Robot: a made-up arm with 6 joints.
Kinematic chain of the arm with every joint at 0, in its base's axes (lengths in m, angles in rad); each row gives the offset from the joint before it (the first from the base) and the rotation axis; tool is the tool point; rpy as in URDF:
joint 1: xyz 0 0 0.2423 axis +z
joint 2: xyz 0 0 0 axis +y
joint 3: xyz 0.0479 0 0.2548 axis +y
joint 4: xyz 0.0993 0 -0.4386 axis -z
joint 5: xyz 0 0 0 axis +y
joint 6: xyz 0.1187 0 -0.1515 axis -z
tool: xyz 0 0 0 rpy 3.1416 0 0
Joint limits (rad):
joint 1: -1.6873..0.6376
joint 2: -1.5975..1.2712
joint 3: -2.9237..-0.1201
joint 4: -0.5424..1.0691
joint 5: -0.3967..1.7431
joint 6: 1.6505..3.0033
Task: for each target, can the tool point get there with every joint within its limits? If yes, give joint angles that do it. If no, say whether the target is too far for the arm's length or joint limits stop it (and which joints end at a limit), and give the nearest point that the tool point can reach.
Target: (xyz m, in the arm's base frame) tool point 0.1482 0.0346 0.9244
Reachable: yes | joints 0.0380 -1.0507 -1.1137 -0.2143 -0.1194 2.5563
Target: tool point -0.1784 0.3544 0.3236
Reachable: no: joint limits stop it (at a limit: joint 2, joint 3, joint 5) | nearest point -0.1145 0.2275 0.1202 | short by 0.248 m
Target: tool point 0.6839 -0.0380 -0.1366
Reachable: yes | joints -0.0555 1.0505 -1.6462 -0.0008 0.6404 2.0394
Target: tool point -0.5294 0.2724 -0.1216
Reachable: no: joint limits stop it (at a limit: joint 2, joint 3) | nearest point -0.2571 0.1323 -0.0446 | short by 0.316 m
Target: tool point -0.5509 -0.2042 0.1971
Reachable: no: joint limits stop it (at a limit: joint 2, joint 3, joint 4, joint 5) | nearest point -0.7747 -0.2872 0.2077 | short by 0.239 m
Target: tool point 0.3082 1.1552 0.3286
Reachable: no: too far | nearest point 0.1458 0.8799 0.3143 | short by 0.320 m
